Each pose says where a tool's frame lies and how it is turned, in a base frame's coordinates. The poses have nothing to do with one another.
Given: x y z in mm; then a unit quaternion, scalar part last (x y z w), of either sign.
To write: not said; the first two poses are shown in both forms.
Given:
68 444 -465 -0.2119 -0.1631 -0.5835 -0.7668
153 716 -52 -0.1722 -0.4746 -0.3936 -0.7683
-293 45 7 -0.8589 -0.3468 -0.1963 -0.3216
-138 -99 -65 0.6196 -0.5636 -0.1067 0.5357
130 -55 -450 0.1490 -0.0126 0.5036 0.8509
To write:
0.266 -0.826 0.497; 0.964 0.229 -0.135; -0.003 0.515 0.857; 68 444 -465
0.240 -0.441 0.865; 0.768 0.631 0.109; -0.594 0.638 0.490; 153 716 -52
0.682 0.470 0.560; 0.722 -0.553 -0.416; 0.114 0.689 -0.716; -293 45 7
0.342 -0.584 -0.736; -0.813 0.209 -0.544; 0.472 0.784 -0.403; -138 -99 -65
0.492 -0.861 0.129; 0.853 0.448 -0.266; 0.172 0.241 0.955; 130 -55 -450

